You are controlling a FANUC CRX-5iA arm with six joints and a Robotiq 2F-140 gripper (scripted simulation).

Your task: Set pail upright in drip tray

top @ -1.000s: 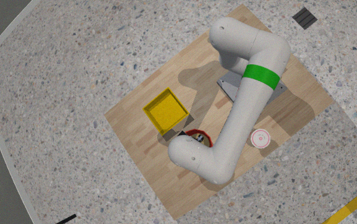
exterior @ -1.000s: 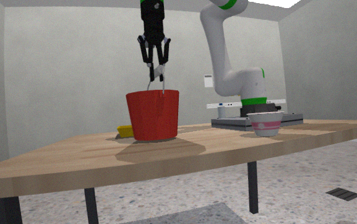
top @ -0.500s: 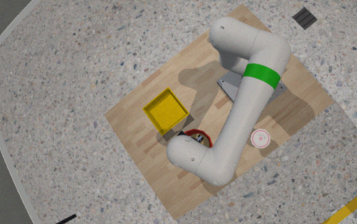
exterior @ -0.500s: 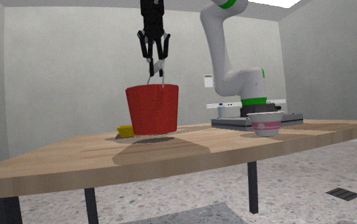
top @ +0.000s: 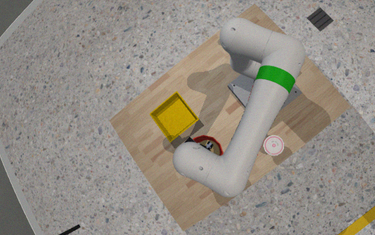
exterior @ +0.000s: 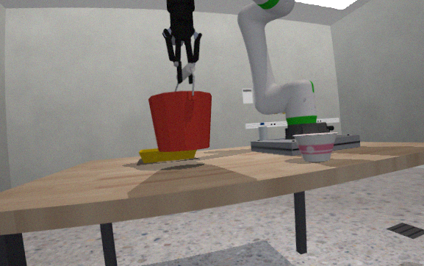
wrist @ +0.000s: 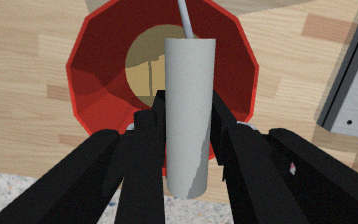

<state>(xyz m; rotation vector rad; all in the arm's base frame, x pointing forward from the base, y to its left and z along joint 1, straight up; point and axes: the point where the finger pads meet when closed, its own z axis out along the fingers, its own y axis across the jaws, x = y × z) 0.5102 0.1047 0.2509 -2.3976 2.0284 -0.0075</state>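
Right now my hand is 10 cm above the red pail and 1 cm short of it. From my hand the other things lie so: pail handle 3 cm below, 1 cm ahead; yellow drip tray 30 cm to the right, 28 cm below, 6 cm ahead.
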